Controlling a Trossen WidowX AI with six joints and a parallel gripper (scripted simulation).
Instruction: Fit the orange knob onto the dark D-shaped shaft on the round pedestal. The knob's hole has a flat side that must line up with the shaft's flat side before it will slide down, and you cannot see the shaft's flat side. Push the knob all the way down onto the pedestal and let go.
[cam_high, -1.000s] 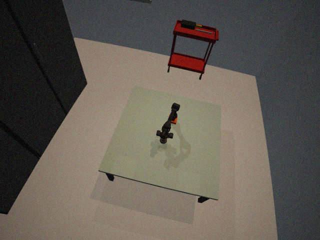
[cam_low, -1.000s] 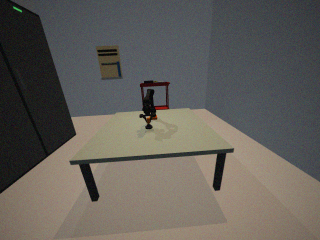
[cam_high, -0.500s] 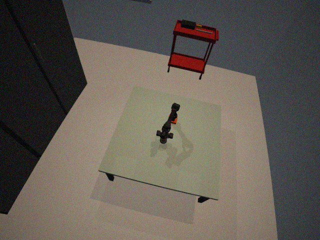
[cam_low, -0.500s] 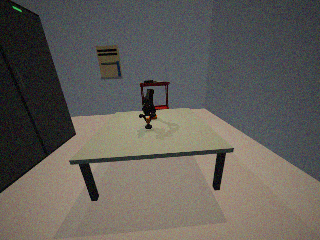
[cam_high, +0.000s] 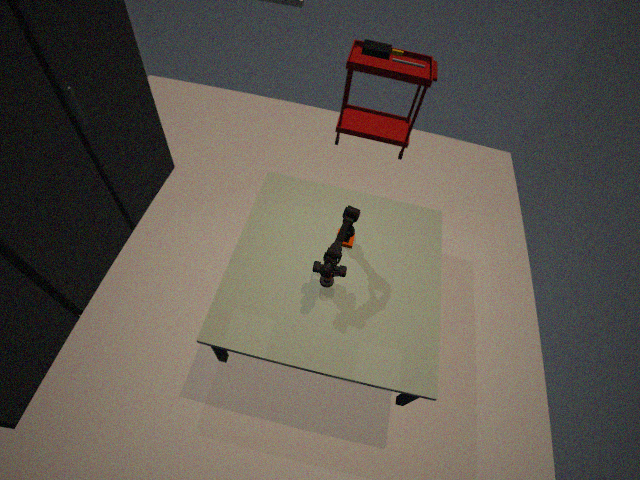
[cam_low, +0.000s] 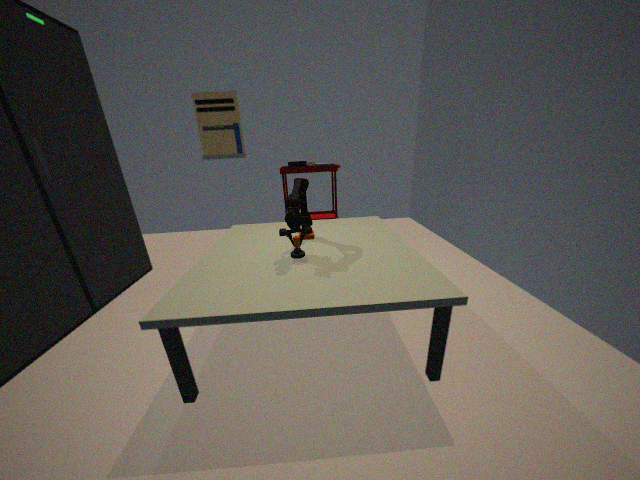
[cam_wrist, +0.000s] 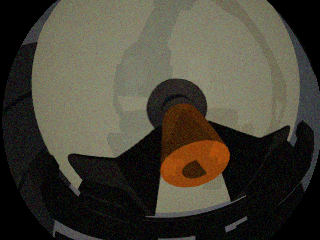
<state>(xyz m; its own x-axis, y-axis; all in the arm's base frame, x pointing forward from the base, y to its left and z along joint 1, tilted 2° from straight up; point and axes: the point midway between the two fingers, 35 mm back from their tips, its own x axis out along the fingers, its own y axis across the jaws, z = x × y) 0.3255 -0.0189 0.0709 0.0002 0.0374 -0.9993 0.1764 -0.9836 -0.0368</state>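
The orange knob lies 2 cm above my gripper tip. From my gripper tip the other things lie so: round pedestal: 4 cm below.
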